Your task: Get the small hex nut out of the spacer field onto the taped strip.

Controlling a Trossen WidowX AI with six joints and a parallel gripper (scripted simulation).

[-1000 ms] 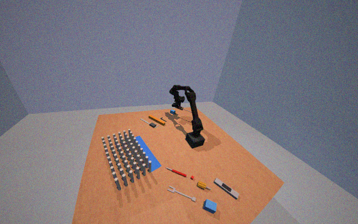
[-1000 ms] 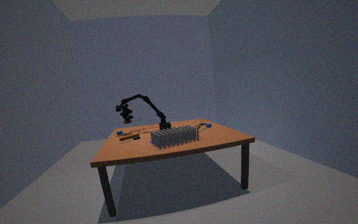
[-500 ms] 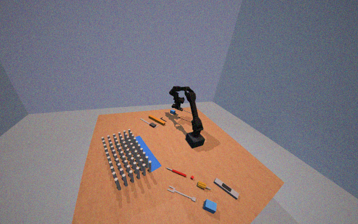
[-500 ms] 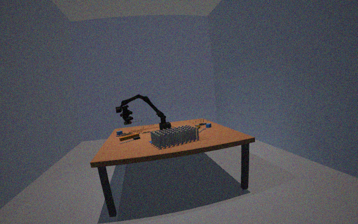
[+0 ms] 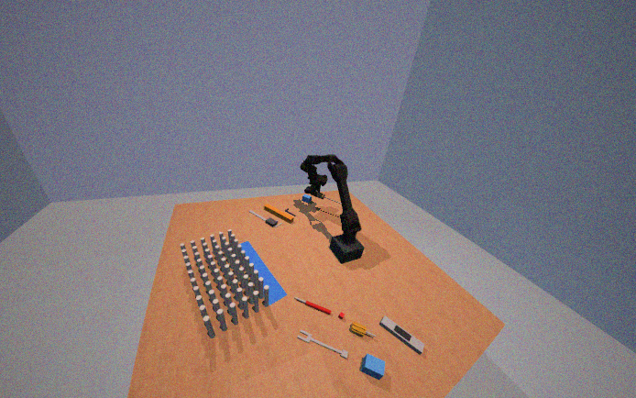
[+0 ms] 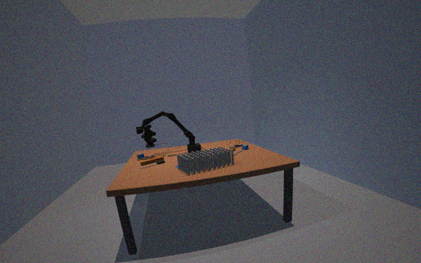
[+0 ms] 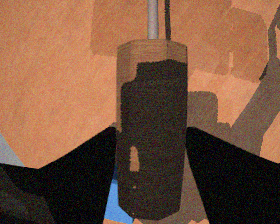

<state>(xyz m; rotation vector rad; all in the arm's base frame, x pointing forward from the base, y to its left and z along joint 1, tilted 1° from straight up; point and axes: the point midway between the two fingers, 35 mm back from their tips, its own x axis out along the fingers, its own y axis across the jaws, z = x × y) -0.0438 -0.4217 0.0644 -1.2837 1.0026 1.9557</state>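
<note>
The wooden-handled tool is 60 mm behind my gripper tip, 90 mm to the left of it and 10 mm below it. Also, from my gripper tip: blue taped strip (510 mm ahead, 360 mm to the left, 110 mm below); orange bar (280 mm ahead, 10 mm to the left, 100 mm below); black L-key (200 mm ahead, 10 mm to the right, 110 mm below).
</note>
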